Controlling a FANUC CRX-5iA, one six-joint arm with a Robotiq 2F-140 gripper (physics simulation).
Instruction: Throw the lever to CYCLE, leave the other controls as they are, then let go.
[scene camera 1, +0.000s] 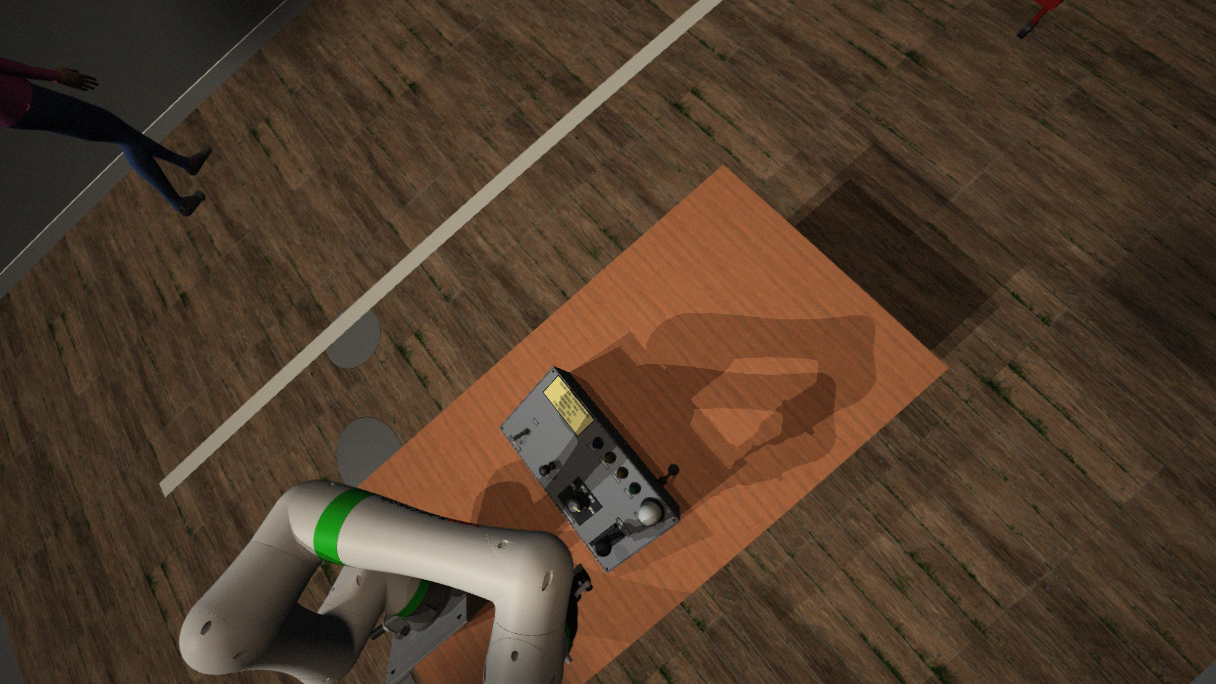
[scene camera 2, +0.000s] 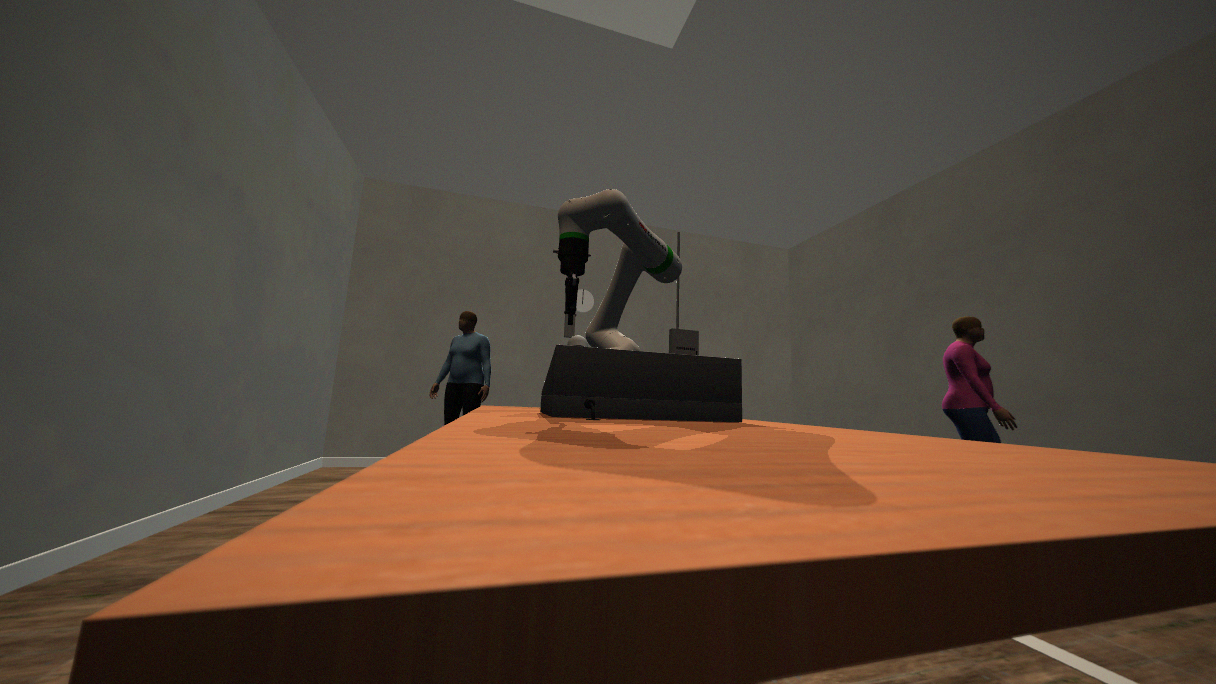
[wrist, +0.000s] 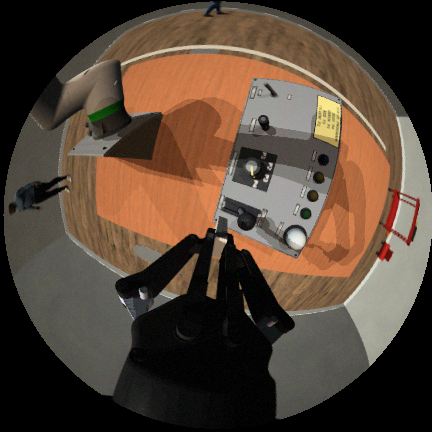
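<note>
The grey control console (scene camera 1: 535, 412) (scene camera 2: 642, 382) (wrist: 295, 110) stands on the table. Its lever (scene camera 1: 603, 547) (wrist: 246, 220) has a black ball and sits in a dark slot at the console's near end in the wrist view. The ball is nearer the slot's right-hand label than the left-hand one there; both labels are too small to read. My gripper (scene camera 1: 583, 580) (scene camera 2: 569, 326) (wrist: 220, 224) is shut and empty. Its fingertips are left of the ball in the wrist view, beside the console's edge and apart from the ball. In scene camera 1 the arm partly hides the gripper.
The console also bears a selector knob (scene camera 1: 578, 501) (wrist: 252, 166), a small black-knobbed stick (scene camera 1: 548, 468) (wrist: 263, 121), a toggle (scene camera 1: 521, 434) (wrist: 270, 90), a white dome button (scene camera 1: 650, 510) (wrist: 295, 237) and several lamps. A black ball-ended stick (scene camera 1: 672, 469) (scene camera 2: 590, 406) protrudes behind. People stand beyond the table.
</note>
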